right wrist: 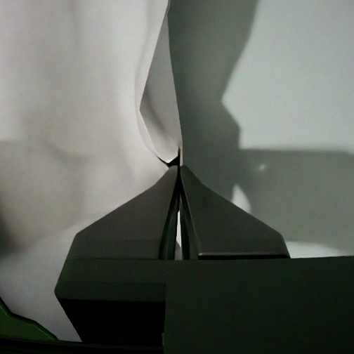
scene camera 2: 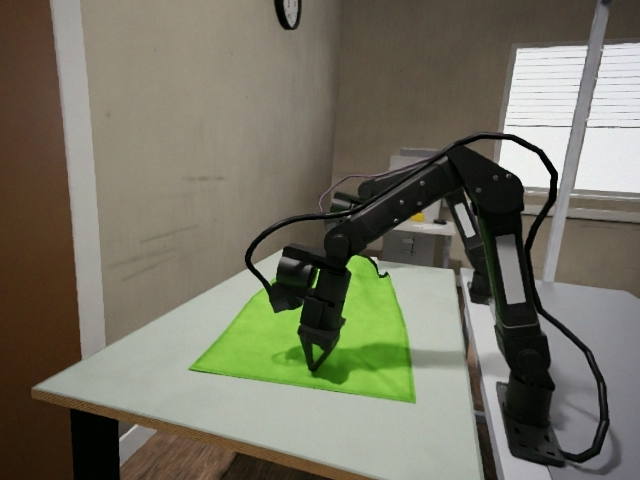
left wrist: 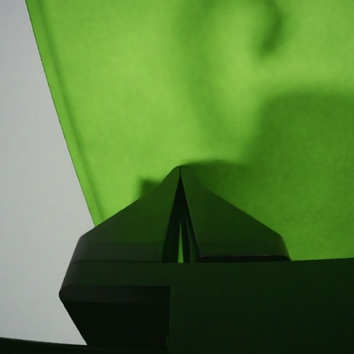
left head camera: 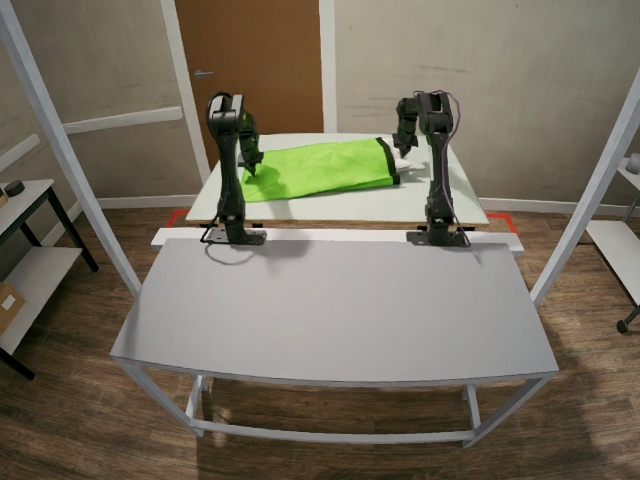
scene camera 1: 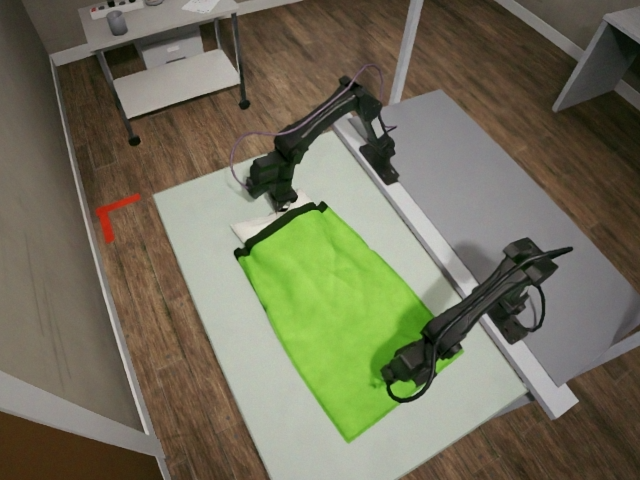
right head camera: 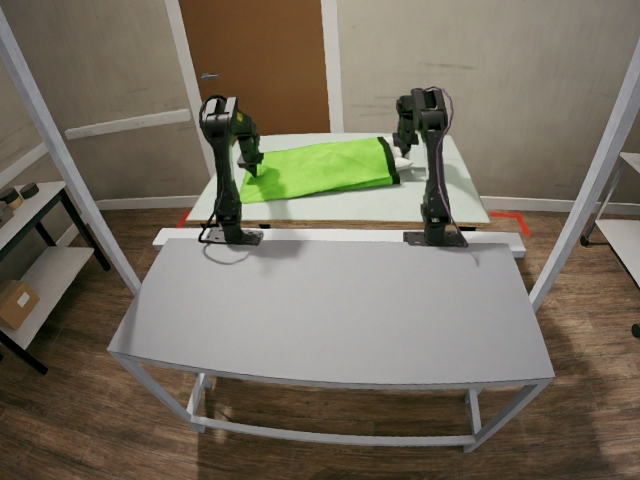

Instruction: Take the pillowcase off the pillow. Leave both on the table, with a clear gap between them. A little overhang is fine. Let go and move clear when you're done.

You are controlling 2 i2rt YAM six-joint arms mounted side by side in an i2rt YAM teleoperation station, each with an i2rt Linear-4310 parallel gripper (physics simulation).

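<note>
A bright green pillowcase (left head camera: 320, 167) (right head camera: 325, 167) (scene camera 1: 330, 289) (scene camera 2: 372, 330) (left wrist: 150, 90) lies along the table, its black-edged opening toward my right gripper. The white pillow (left head camera: 405, 164) (right head camera: 403, 163) (scene camera 1: 253, 227) (right wrist: 75, 100) sticks a little out of that opening; the rest is inside. My left gripper (left head camera: 252, 174) (right head camera: 253, 174) (scene camera 2: 313, 369) (left wrist: 179, 178) is shut on the pillowcase near its closed end; its tips are down at the cloth, and the pinched part is barely visible. My right gripper (scene camera 1: 282, 208) (right wrist: 178, 176) is shut on a fold of the pillow's exposed end.
The pale green table (left head camera: 336, 209) (scene camera 1: 217, 330) (scene camera 2: 155, 341) extends around the pillowcase. A white beam (left head camera: 336, 236) (scene camera 1: 439, 240) bearing both arm bases runs along its near edge, with a grey table (left head camera: 330, 310) behind it. A wheeled cart (scene camera 1: 175, 82) stands beyond the table in scene camera 1.
</note>
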